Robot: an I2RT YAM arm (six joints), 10 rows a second.
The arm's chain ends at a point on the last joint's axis. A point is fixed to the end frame.
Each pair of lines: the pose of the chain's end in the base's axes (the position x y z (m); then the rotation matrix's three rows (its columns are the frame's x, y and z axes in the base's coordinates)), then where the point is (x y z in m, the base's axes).
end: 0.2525 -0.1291 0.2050; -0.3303 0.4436 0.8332; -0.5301 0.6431 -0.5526; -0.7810 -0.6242 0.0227
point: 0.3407 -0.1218 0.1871
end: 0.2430 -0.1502 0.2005; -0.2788 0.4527 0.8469; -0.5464 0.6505 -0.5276; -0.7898 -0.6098 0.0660
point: 0.3316 -0.1404 0.1865
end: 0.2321 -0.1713 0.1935; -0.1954 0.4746 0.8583; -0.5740 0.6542 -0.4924; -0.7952 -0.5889 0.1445
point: 0.3211 -0.1584 0.1862
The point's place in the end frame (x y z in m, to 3 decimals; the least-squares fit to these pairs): -0.019 0.055 0.069
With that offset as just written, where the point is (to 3 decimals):
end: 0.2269 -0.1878 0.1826; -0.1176 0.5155 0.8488; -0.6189 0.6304 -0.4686; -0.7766 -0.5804 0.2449
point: 0.316 -0.174 0.182
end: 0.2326 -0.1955 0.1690; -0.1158 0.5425 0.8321; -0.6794 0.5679 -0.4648; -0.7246 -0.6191 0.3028
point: 0.322 -0.183 0.170
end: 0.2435 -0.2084 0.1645; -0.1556 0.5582 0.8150; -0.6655 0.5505 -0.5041; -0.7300 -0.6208 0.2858
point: 0.333 -0.200 0.164
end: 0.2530 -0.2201 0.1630; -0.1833 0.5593 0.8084; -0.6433 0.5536 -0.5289; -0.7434 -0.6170 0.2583
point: 0.343 -0.214 0.161
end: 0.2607 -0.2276 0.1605; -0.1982 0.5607 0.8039; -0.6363 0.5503 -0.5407; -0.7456 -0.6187 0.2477
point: 0.351 -0.223 0.158
